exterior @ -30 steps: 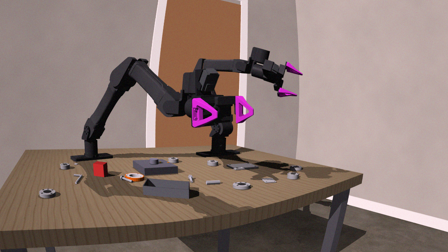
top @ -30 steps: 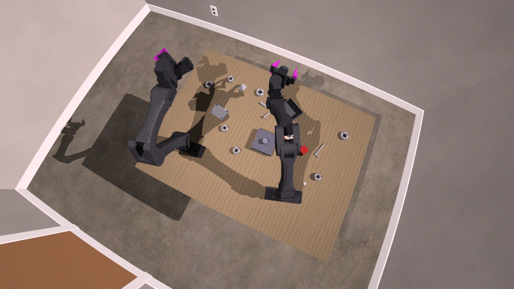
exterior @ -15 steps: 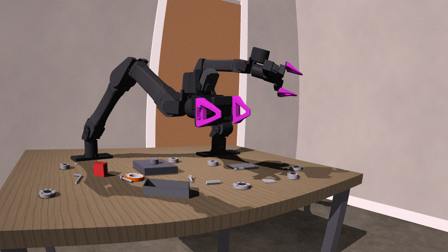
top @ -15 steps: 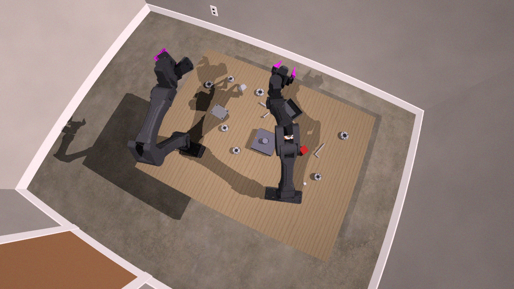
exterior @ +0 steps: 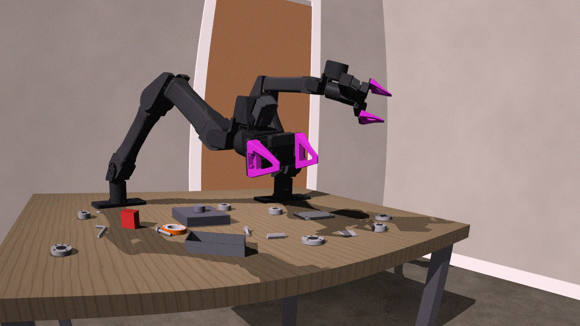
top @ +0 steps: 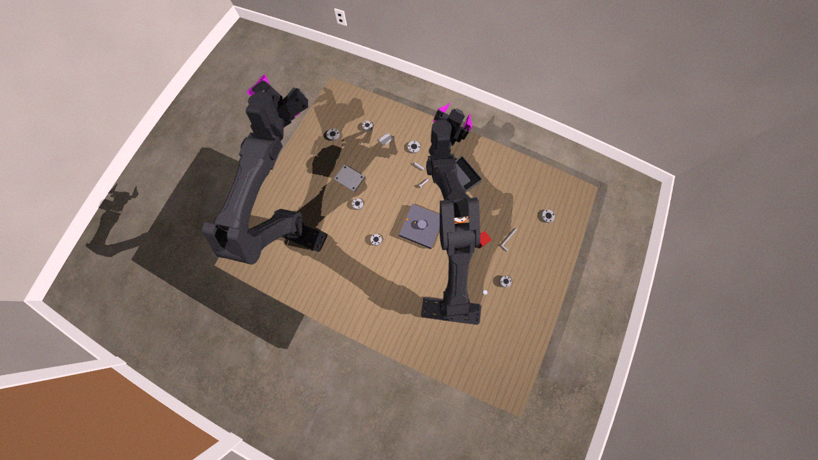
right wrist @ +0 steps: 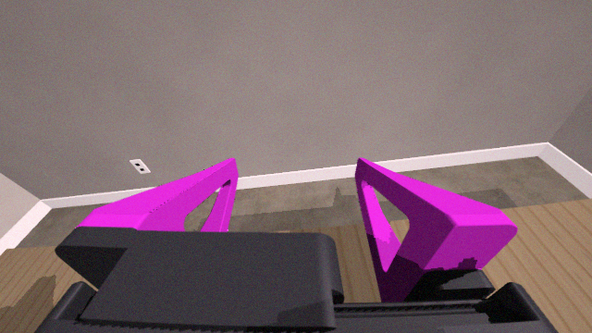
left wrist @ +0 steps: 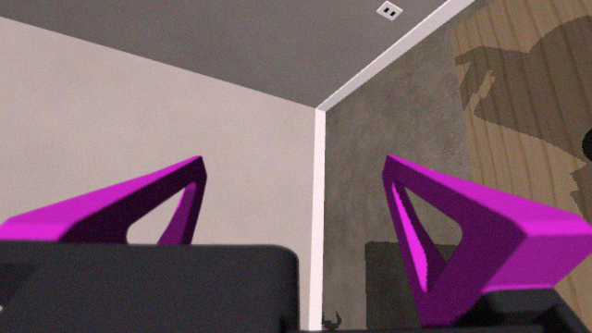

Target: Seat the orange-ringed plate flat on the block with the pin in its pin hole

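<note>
Right now my right hand is 18 cm above the grey box, 12 cm past it and 10 cm to the left of it. Round my right hand: red cube 32 cm behind, 27 cm to the right, 17 cm below; orange-ringed plate 27 cm behind, 18 cm below, 16 cm to the right; grey block 38 cm behind, 17 cm below, 2 cm to the right.
</note>
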